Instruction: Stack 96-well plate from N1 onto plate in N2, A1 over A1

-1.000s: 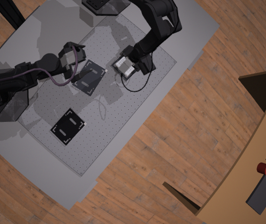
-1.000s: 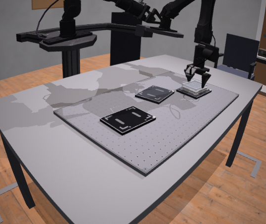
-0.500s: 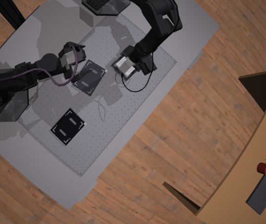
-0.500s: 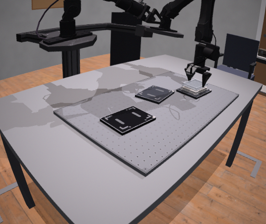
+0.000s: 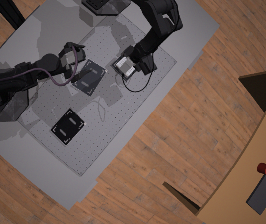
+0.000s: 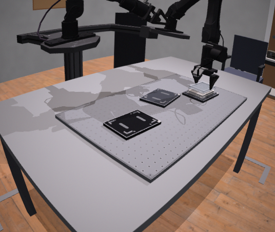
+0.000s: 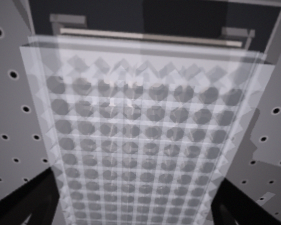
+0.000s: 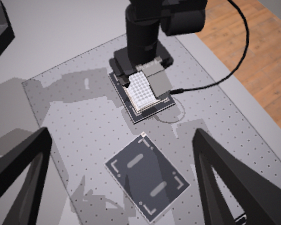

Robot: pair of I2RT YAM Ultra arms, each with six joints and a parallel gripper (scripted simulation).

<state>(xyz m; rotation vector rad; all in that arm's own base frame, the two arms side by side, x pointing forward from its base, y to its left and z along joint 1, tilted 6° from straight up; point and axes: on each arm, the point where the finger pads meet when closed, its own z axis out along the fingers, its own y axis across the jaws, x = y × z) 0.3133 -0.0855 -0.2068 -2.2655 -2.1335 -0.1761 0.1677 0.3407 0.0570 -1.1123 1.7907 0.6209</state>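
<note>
The A1 label lies 6 cm behind my left hand, 12 cm to the right of it and 4 cm below it. Also, from my left hand: clear 96-well plate 1 cm below; then black nest 1 cm behind, 46 cm to the right, 4 cm below.
</note>
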